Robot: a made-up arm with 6 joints.
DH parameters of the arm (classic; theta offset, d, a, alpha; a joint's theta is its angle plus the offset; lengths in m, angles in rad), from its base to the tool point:
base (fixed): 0 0 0 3.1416
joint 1: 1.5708 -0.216 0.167 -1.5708
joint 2: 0 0.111 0.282 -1.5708
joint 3: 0 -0.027 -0.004 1.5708
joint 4: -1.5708 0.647 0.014 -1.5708
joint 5: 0 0.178 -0.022 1.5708
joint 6: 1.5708 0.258 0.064 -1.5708
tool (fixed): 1.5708 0.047 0 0
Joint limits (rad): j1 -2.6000..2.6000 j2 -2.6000..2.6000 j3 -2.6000..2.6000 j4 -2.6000..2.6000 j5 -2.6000..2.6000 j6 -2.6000..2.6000
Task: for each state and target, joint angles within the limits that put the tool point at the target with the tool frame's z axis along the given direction. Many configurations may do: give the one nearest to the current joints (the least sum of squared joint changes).
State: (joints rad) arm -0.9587 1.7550 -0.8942 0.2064 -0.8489 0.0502
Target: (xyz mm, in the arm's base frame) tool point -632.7 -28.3 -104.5 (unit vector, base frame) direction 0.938 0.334 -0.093
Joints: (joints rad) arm -0.1707 1.6930 -0.8618 0.6485 -0.7548 0.5492
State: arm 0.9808 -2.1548 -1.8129 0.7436 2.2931 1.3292
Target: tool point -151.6 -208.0 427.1 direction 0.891 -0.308 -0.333
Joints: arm 1.4747 -2.5876 -2.6000 0.3871 2.5937 1.8236
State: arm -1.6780 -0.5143 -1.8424 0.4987 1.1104 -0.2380
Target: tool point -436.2 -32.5 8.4 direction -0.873 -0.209 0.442
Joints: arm -1.3011 -0.1440 -1.7921 -0.1499 1.0543 -0.5853
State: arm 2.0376 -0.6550 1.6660 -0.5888 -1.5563 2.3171
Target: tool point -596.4 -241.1 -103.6 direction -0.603 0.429 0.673
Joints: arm 1.8320 -0.5644 2.3453 -1.2279 -1.9137 1.5501
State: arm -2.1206 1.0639 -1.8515 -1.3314 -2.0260 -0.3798
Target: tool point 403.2 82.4 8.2 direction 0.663 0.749 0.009
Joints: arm -2.5935 1.3343 -1.6926 -0.9581 -2.6000 -1.0446
